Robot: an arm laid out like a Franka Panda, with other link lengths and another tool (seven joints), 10 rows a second.
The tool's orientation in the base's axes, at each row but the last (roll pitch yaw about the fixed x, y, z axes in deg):
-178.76 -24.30 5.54
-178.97 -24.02 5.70
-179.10 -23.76 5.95
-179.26 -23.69 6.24
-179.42 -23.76 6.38
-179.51 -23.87 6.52
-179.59 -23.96 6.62
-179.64 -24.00 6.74
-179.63 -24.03 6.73
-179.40 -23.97 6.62
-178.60 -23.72 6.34
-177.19 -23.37 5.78
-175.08 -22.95 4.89
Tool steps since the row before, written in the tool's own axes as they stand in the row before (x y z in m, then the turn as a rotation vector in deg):
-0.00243 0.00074 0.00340 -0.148 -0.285 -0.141
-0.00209 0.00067 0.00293 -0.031 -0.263 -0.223
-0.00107 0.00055 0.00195 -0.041 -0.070 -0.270
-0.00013 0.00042 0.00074 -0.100 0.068 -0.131
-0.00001 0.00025 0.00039 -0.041 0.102 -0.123
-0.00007 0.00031 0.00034 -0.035 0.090 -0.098
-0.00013 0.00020 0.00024 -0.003 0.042 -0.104
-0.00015 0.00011 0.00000 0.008 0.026 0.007
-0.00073 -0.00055 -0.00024 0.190 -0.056 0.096
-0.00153 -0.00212 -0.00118 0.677 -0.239 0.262
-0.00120 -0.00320 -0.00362 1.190 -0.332 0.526
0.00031 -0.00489 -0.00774 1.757 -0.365 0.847
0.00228 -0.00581 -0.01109 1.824 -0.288 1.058
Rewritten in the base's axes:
-0.00074 -0.00074 -0.00411 -0.222 0.262 0.073
-0.00065 -0.00068 -0.00354 -0.146 0.246 0.195
-0.00014 -0.00054 -0.00222 -0.153 0.050 0.232
0.00022 -0.00039 -0.00073 -0.135 -0.085 0.079
0.00018 -0.00023 -0.00036 -0.075 -0.112 0.095
0.00011 -0.00030 -0.00034 -0.061 -0.098 0.075
0.00000 -0.00020 -0.00027 -0.040 -0.048 0.094
-0.00012 -0.00013 -0.00006 0.013 -0.025 -0.003
-0.00082 0.00045 -0.00007 0.204 0.081 -0.010
-0.00212 0.00188 0.00048 0.691 0.324 0.038
-0.00291 0.00281 0.00290 1.252 0.486 0.005
-0.00332 0.00419 0.00744 1.891 0.600 -0.063
-0.00281 0.00462 0.01152 2.041 0.554 -0.237

